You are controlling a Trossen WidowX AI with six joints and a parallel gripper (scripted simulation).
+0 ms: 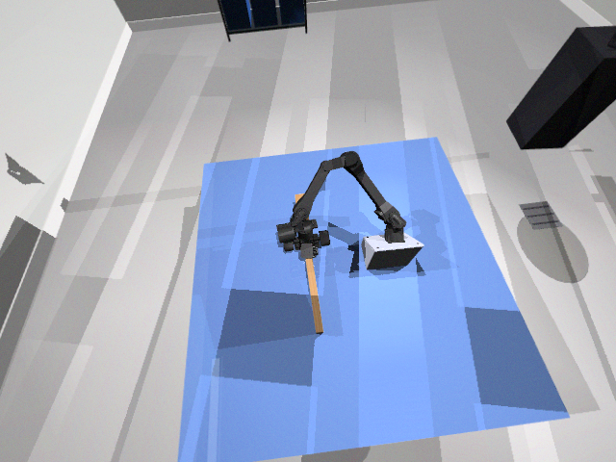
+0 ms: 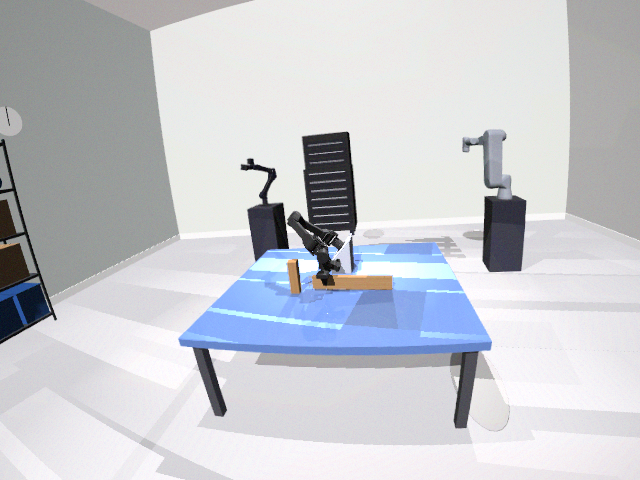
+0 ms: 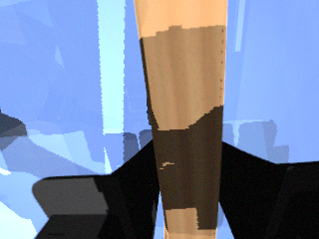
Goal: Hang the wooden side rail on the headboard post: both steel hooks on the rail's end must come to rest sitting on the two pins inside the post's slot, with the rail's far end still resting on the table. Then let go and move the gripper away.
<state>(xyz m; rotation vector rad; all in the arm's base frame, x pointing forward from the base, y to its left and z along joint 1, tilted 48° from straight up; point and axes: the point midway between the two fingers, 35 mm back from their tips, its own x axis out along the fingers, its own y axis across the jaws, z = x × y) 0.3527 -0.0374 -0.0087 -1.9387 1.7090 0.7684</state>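
Right now my gripper tip is 160 mm to the left of the headboard post, 50 mm below it and 20 mm short of it.
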